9 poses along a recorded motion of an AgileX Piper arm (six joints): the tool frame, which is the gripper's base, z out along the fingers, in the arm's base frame.
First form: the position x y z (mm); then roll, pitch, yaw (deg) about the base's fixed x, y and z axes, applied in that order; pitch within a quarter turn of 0, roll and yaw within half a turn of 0.
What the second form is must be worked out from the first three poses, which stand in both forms.
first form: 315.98, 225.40, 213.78, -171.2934, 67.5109, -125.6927
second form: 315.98, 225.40, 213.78, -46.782, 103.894, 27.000
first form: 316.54, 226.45, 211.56, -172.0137, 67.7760, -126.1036
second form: 316.54, 226.45, 211.56, -46.758, 103.732, 27.524
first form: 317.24, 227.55, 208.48, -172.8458, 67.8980, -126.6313
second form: 317.24, 227.55, 208.48, -46.772, 103.711, 28.016
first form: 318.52, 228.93, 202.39, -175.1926, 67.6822, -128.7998
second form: 318.52, 228.93, 202.39, -46.426, 104.334, 28.749
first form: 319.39, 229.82, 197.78, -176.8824, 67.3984, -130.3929
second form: 319.39, 229.82, 197.78, -46.184, 104.892, 29.228
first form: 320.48, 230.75, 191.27, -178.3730, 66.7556, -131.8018
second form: 320.48, 230.75, 191.27, -46.113, 105.733, 29.534
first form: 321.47, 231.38, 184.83, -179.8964, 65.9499, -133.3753
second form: 321.47, 231.38, 184.83, -45.937, 106.773, 29.747
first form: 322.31, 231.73, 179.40, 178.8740, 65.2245, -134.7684
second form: 322.31, 231.73, 179.40, -45.673, 107.723, 29.849
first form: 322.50, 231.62, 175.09, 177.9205, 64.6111, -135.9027
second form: 322.50, 231.62, 175.09, -45.411, 108.525, 29.901
